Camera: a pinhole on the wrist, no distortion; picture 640 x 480 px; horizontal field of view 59.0 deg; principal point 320.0 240.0 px. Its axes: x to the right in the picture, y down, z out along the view. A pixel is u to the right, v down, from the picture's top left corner.
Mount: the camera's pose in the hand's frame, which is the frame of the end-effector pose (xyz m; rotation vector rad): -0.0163 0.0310 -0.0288 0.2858 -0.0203 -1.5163
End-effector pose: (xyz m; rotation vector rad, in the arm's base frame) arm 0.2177 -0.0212 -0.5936 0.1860 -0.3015 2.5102
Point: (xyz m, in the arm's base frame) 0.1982 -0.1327 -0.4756
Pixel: 45.6 346.9
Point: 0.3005 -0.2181 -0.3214
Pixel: 169.1 186.9
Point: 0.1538 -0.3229 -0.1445
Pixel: 26.3 359.3
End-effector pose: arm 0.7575 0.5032 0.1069 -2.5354 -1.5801 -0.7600
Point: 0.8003 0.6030 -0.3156
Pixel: 379.0 259.4
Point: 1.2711 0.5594 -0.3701
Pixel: outside the picture
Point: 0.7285 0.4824 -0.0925
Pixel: 449.2 77.2
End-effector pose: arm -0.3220 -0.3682 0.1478 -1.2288 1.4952 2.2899
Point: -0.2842 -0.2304 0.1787
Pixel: 583.4 63.6
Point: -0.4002 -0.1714 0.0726
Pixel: outside the picture
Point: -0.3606 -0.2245 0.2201
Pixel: 315.7 193.2
